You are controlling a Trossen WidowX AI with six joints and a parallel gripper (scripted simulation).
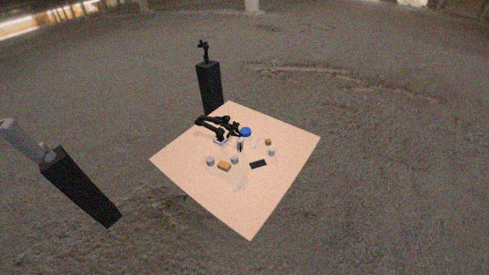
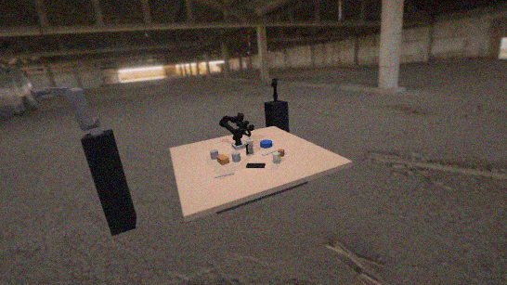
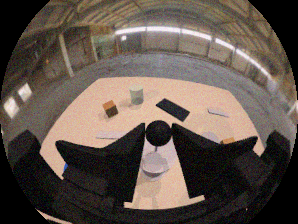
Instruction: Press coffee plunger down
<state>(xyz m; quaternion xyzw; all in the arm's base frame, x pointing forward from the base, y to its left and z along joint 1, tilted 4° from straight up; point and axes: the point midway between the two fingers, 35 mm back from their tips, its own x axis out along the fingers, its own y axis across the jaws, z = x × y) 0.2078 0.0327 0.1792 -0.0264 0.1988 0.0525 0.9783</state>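
The coffee press is 10 mm to the right of my gripper tip and 100 mm below it. Round my gripper tip: orange block: 10 mm ahead, 270 mm to the right, 170 mm below; then black flat slab: 240 mm ahead, 70 mm to the right, 190 mm below; then blue disc: 100 mm behind, 210 mm to the left, 170 mm below.
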